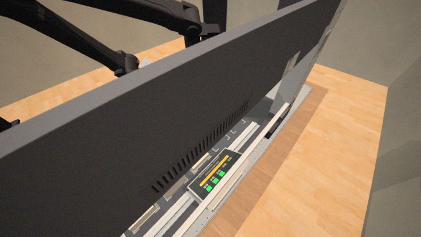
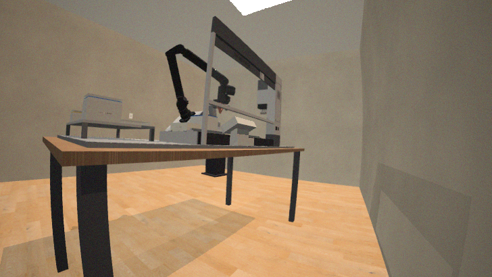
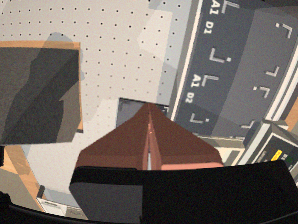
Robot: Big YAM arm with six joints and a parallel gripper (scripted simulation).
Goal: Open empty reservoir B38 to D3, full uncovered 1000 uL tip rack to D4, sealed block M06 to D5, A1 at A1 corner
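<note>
Now: the green key 16 cm to the left of my hand, 15 cm below it and 15 cm behind it. Also, from my hand: regrip nest rg: 23 cm below, 21 cm to the right, 3 cm ahead; then rg label: 22 cm below, 21 cm to the right, 3 cm ahead; then cream one-well reservoir: 19 cm to the right, 18 cm ahead, 17 cm below.
</note>
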